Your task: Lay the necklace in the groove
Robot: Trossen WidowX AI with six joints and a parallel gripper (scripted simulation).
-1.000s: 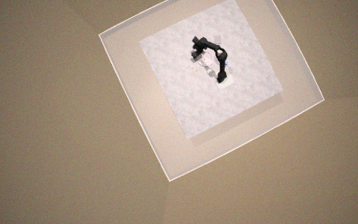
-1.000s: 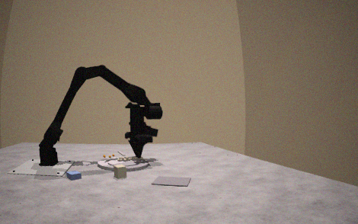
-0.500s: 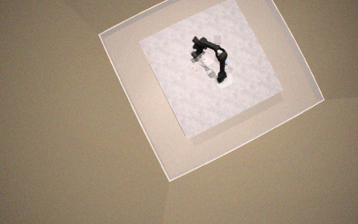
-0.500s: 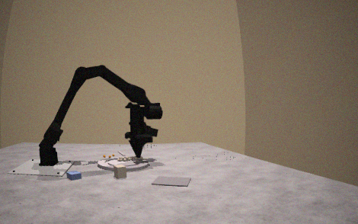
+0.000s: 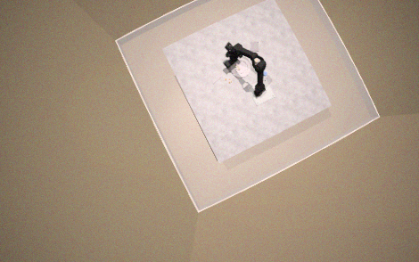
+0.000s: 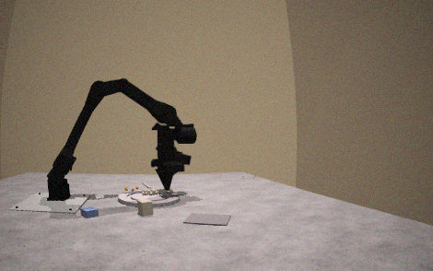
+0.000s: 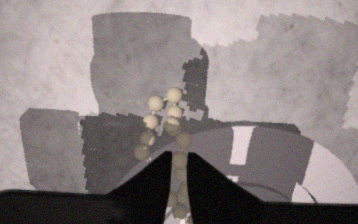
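The round bead board lies 60 mm behind my gripper tip, 70 mm to the right of it and 10 mm below it. Also, from my gripper tip: flat grey plate 90 mm ahead, 290 mm to the right, 20 mm below; then cream cube 60 mm behind, 230 mm to the right; then blue block 210 mm behind, 270 mm to the right, 10 mm below.
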